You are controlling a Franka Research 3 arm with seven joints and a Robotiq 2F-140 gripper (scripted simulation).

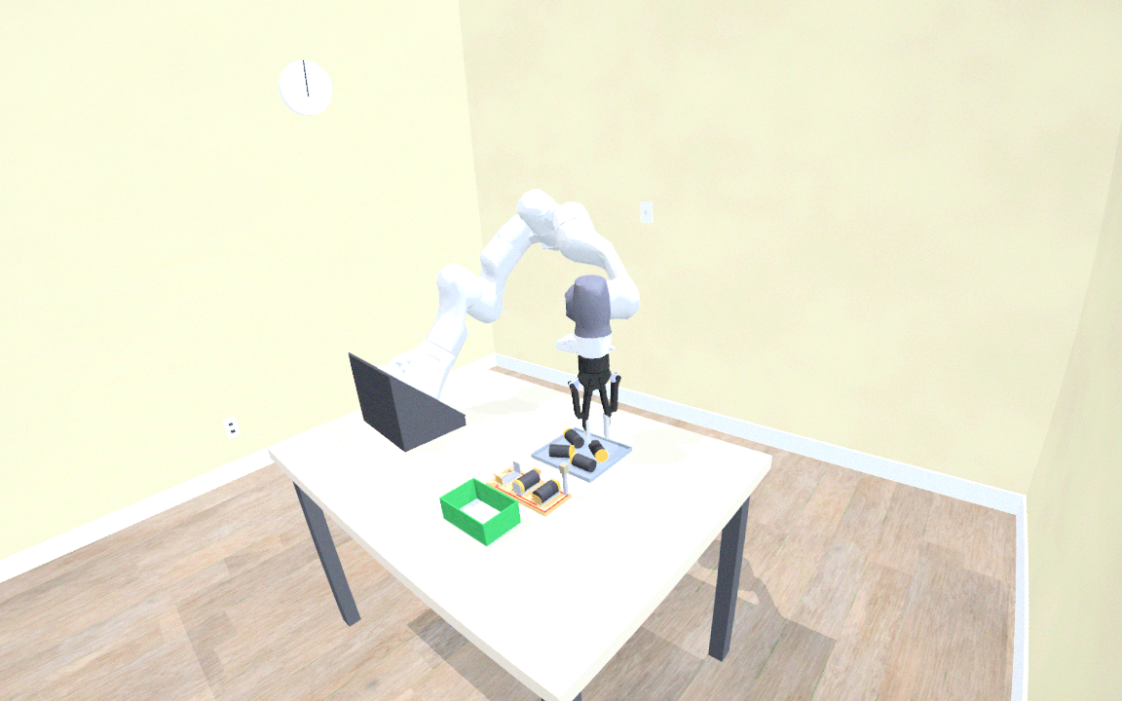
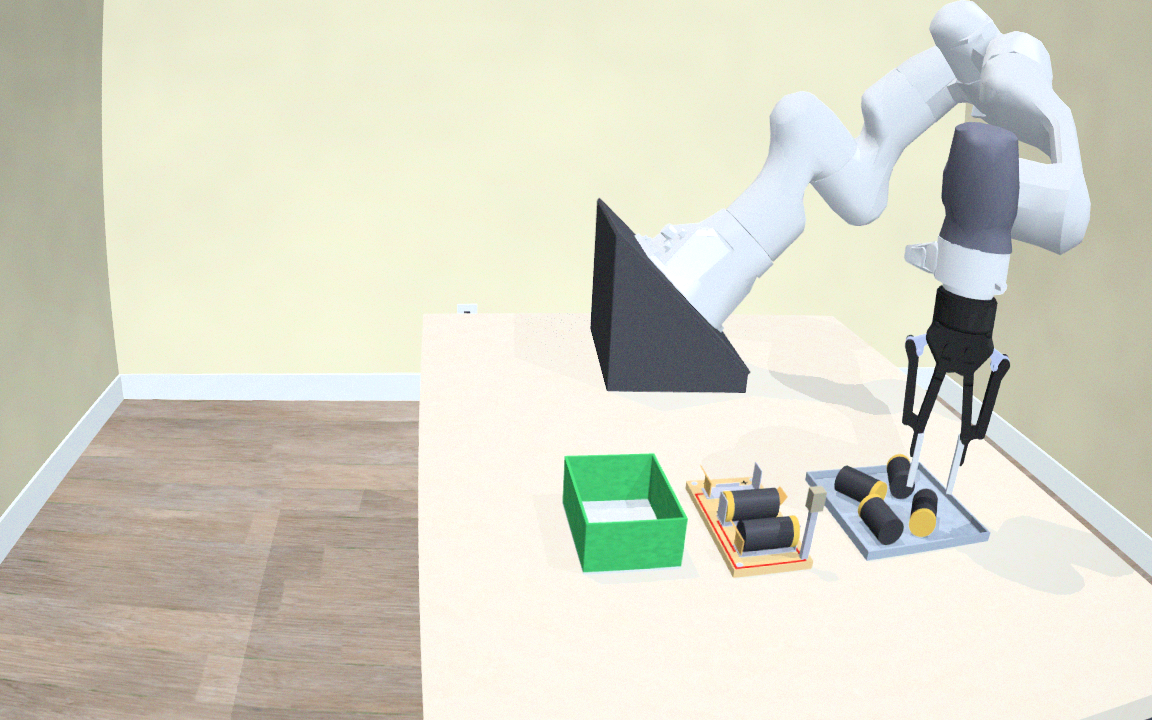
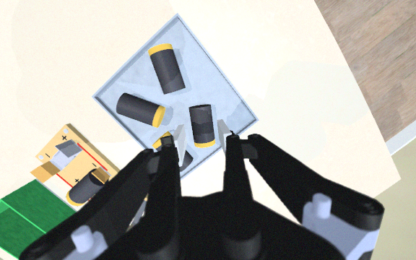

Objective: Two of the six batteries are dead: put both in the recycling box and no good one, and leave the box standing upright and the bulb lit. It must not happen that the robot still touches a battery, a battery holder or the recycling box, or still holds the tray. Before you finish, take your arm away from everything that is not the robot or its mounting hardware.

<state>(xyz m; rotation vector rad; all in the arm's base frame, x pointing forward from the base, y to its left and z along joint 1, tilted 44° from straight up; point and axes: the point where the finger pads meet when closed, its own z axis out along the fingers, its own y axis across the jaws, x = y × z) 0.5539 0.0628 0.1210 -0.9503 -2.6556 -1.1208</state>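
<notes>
My hand is 8 cm above the grey tray, 5 cm past it and 1 cm to the left of it. Round my hand: green recycling box: 36 cm to the right, 7 cm below, 7 cm behind.
</notes>
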